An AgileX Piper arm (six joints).
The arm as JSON. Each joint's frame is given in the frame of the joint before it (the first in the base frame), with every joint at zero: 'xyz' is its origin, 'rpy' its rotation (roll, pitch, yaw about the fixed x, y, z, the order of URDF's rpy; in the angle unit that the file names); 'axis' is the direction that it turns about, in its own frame. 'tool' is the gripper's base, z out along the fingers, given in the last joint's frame.
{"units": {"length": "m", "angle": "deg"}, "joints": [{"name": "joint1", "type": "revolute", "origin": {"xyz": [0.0, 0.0, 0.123], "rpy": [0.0, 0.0, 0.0]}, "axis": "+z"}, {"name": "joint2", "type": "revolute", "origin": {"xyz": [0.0, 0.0, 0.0], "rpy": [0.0, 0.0, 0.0]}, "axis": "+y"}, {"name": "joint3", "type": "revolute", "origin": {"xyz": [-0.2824, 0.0, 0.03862], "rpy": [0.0, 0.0, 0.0]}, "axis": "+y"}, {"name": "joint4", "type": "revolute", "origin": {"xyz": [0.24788, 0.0, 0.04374], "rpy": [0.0, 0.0, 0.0]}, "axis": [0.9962, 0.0, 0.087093]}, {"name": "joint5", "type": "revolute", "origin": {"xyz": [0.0, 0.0, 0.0], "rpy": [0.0, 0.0, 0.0]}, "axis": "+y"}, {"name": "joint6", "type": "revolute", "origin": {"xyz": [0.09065, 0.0, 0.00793], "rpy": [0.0, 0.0, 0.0]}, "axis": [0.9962, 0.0, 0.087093]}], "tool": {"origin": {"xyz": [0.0, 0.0, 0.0], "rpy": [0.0, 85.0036, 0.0]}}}
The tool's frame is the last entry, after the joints.
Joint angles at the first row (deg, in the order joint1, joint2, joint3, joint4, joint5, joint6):
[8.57 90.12 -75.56 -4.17 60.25 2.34]
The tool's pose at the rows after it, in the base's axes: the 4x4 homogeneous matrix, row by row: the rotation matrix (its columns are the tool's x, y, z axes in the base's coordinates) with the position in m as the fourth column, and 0 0 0 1 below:
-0.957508, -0.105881, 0.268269, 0.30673; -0.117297, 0.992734, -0.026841, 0.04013; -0.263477, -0.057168, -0.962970, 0.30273; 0, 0, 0, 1
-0.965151, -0.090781, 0.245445, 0.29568; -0.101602, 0.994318, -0.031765, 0.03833; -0.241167, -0.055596, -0.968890, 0.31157; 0, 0, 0, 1
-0.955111, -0.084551, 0.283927, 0.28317; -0.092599, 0.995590, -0.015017, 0.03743; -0.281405, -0.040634, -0.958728, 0.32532; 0, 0, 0, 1
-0.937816, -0.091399, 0.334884, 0.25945; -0.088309, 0.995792, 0.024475, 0.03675; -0.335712, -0.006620, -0.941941, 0.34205; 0, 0, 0, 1
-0.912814, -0.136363, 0.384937, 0.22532; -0.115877, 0.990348, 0.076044, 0.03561; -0.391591, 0.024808, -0.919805, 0.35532; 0, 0, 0, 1
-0.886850, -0.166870, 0.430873, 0.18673; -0.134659, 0.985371, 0.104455, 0.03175; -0.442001, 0.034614, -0.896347, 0.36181; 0, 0, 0, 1
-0.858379, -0.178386, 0.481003, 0.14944; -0.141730, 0.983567, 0.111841, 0.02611; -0.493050, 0.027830, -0.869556, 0.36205; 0, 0, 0, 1
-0.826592, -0.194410, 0.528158, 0.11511; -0.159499, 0.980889, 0.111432, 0.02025; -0.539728, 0.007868, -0.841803, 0.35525; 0, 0, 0, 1
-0.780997, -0.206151, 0.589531, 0.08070; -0.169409, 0.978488, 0.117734, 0.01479; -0.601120, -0.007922, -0.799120, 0.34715; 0, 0, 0, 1
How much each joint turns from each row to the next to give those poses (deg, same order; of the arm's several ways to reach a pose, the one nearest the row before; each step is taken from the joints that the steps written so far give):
[0.01 -1.00 0.00 0.00 6.06 0.88]
[0.00 -1.91 0.00 0.01 3.29 0.73]
[-0.01 -3.27 0.57 0.67 0.29 0.17]
[0.00 -5.61 2.03 1.92 0.19 -0.58]
[0.00 -7.57 3.83 2.65 0.21 -2.67]
[0.01 -8.45 4.82 1.29 0.49 -1.70]
[-0.01 -8.51 4.97 -0.01 0.26 -0.63]
[0.00 -8.37 5.25 -0.46 0.00 -1.14]
[0.00 -9.03 4.74 -0.17 0.00 -0.90]

